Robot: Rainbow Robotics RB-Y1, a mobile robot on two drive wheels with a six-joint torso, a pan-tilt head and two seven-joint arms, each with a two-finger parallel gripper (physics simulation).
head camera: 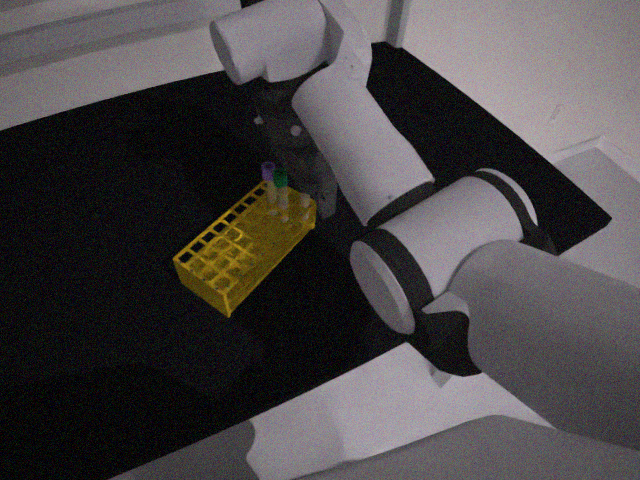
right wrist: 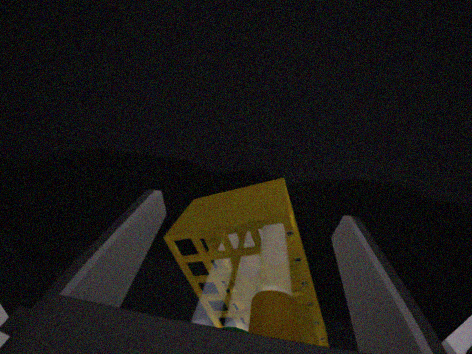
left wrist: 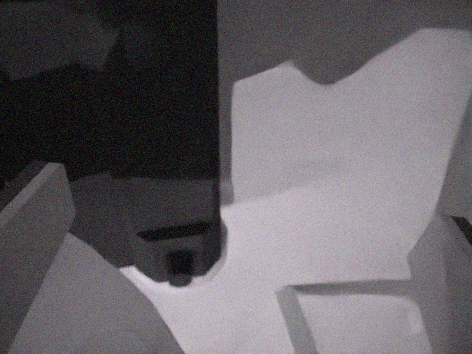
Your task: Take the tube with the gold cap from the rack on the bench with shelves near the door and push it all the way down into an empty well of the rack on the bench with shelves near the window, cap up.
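Observation:
The yellow rack lies slantwise on a black bench top. The tube with the gold cap stands in its far right end; in the head view its cap is hidden at my right gripper. In the right wrist view the gold cap is low, right of centre between the spread fingers, apart from both. The right gripper is open and empty, over that end of the rack. My left gripper is open; one finger shows at the left of the left wrist view, away from the rack. The second rack does not show.
A purple-capped tube and a green-capped tube stand in the rack close beside the gold-capped one. The black bench top has its near edge below the rack. A pale wall rises behind at the right.

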